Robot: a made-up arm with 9 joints.
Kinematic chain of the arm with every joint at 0, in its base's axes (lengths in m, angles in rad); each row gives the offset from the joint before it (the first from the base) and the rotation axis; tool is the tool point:
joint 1: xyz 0 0 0.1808 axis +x
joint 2: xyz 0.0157 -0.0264 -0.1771 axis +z
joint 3: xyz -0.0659 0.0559 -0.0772 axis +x
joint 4: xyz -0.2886 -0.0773 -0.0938 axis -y
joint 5: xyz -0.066 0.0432 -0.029 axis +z
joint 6: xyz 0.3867 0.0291 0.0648 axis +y
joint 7: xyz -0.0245 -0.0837 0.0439 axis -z
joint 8: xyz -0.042 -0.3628 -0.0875 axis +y
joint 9: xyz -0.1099 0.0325 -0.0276 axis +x
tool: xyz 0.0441 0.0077 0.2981
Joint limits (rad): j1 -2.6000..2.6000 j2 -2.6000..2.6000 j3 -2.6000..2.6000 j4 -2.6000..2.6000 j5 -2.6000..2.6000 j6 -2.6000..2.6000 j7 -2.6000..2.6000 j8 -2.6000..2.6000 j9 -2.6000..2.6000
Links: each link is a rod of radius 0.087 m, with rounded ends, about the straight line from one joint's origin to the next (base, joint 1, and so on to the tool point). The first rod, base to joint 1, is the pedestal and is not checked.
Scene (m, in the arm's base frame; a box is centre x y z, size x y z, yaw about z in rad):
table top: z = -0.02
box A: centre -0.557 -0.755 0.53 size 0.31 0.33 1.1 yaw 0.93
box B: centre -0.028 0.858 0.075 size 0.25 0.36 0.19 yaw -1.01
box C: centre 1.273 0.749 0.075 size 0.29 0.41 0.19 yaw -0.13
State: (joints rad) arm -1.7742 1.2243 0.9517 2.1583 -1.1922 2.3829 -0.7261 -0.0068 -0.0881
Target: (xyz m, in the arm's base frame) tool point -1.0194 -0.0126 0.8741
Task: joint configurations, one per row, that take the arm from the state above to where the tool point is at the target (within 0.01 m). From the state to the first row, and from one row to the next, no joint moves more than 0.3 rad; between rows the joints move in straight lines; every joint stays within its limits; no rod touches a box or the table.
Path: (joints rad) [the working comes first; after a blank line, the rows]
Joints at the target: -2.4640 1.3731 1.6701 1.3598 -1.9862 2.1583 -0.1486 -0.3959 0.4061
Straight joint move there: touches box A.

1: -1.9857 1.4825 0.7822 2.0843 -1.1277 2.4427 -0.6352 -0.1253 -0.0826
2: -2.1972 1.7406 0.6128 2.0102 -1.0631 2.5024 -0.5444 -0.2437 -0.0770
3: -2.4087 1.9988 0.4433 1.9362 -0.9986 2.5622 -0.4535 -0.3622 -0.0715
4: -2.3967 1.9460 0.6045 1.8555 -1.2429 2.4647 -0.4007 -0.3713 -0.0119
5: -2.3848 1.8931 0.7656 1.7749 -1.4873 2.3673 -0.3479 -0.3805 0.0477
6: -2.3728 1.8402 0.9268 1.6942 -1.7316 2.2698 -0.2950 -0.3896 0.1073
7: -2.3609 1.7873 1.0880 1.6136 -1.9760 2.1723 -0.2422 -0.3988 0.1669
8: -2.3489 1.7345 1.2491 1.5330 -2.2204 2.0749 -0.1893 -0.4079 0.2265
9: -2.4065 1.5538 1.4596 1.4464 -2.1033 2.1166 -0.1690 -0.4019 0.3163
10: -2.4640 1.3731 1.6701 1.3598 -1.9862 2.1583 -0.1486 -0.3959 0.4061

